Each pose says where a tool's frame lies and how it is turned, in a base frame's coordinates. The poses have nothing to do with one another.
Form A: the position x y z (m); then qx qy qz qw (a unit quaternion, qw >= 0).
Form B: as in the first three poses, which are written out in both.
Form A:
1: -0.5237, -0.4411, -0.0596, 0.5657, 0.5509, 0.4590, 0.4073
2: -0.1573, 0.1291, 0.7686, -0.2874, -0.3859, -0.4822, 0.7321
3: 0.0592, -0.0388, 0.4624, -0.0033, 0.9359, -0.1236, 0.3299
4: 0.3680, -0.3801, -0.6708, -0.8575, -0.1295, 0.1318, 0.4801
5: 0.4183, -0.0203, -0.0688, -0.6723, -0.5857, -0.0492, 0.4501
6: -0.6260, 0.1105, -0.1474, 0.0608, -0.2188, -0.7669, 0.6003
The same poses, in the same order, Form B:
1: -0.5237, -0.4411, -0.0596, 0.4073, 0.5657, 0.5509, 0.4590
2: -0.1573, 0.1291, 0.7686, 0.7321, -0.2874, -0.3859, -0.4822
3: 0.0592, -0.0388, 0.4624, 0.3299, -0.0033, 0.9359, -0.1236
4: 0.3680, -0.3801, -0.6708, 0.4801, -0.8575, -0.1295, 0.1318
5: 0.4183, -0.0203, -0.0688, 0.4501, -0.6723, -0.5857, -0.0492
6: -0.6260, 0.1105, -0.1474, 0.6003, 0.0608, -0.2188, -0.7669
